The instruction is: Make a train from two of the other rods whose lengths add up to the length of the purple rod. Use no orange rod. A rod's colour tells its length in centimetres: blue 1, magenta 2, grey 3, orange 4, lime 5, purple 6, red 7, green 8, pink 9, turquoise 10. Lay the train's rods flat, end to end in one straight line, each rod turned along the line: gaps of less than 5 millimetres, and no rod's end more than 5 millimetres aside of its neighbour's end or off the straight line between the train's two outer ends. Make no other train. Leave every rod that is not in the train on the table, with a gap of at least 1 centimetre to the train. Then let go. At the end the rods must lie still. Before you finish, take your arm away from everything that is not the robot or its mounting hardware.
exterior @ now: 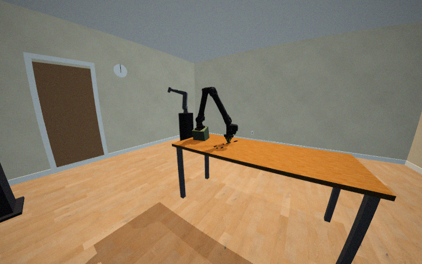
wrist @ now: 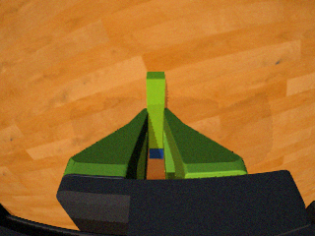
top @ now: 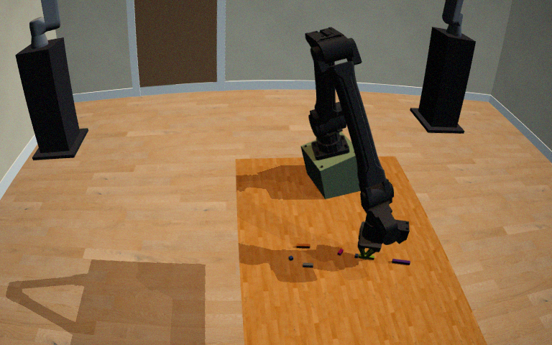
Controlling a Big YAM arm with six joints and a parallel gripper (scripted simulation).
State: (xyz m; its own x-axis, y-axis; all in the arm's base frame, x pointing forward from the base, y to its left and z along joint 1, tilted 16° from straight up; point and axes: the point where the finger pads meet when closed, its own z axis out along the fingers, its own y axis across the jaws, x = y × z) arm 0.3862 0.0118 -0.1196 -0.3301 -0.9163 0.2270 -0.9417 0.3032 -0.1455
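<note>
Now: hand 10 mm to the right of the lime rod. The rest, counted from my hand: grey rod (10 mm ahead, 180 mm to the right, 10 mm below); purple rod (40 mm ahead, 110 mm to the left, 10 mm below); magenta rod (30 mm behind, 70 mm to the right, 10 mm below).
</note>
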